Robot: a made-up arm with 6 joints.
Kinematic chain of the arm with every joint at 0, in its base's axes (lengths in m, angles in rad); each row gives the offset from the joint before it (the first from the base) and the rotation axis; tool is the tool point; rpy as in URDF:
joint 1: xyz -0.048 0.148 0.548 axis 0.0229 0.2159 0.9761
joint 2: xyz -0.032 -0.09 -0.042 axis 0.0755 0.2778 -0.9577
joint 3: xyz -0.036 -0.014 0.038 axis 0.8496 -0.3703 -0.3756
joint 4: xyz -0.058 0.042 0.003 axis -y
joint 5: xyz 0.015 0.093 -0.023 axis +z
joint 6: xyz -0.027 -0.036 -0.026 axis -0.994 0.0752 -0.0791
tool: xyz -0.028 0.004 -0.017 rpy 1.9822 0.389 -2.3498
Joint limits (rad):
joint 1: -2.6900..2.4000
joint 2: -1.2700..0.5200
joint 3: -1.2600..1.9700
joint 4: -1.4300..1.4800
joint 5: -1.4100..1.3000
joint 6: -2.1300..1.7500
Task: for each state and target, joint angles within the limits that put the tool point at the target. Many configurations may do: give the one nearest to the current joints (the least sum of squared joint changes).
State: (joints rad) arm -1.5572 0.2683 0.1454 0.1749 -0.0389 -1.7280
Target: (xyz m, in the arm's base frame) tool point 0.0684 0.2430 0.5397
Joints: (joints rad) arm -1.9894 0.1612 0.3532 -0.2573 -0.3994 -1.7455
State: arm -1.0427 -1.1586 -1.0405 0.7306 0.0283 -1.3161
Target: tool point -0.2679 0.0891 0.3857
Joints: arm -1.0963 -1.1356 -1.0641 0.5574 -0.2524 -1.3229
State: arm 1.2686 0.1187 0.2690 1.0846 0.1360 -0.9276
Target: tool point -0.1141 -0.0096 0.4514
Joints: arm 0.9030 -0.3782 -0.4430 0.9458 -0.2389 -0.8386
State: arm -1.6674 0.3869 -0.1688 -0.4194 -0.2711 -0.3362
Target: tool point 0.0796 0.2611 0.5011
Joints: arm -1.9688 0.3815 -0.2102 -0.4594 -0.4089 -0.3390
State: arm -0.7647 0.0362 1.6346 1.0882 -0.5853 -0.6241
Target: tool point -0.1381 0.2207 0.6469
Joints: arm -0.8717 -0.4499 1.5463 0.8659 -0.5774 -0.6587
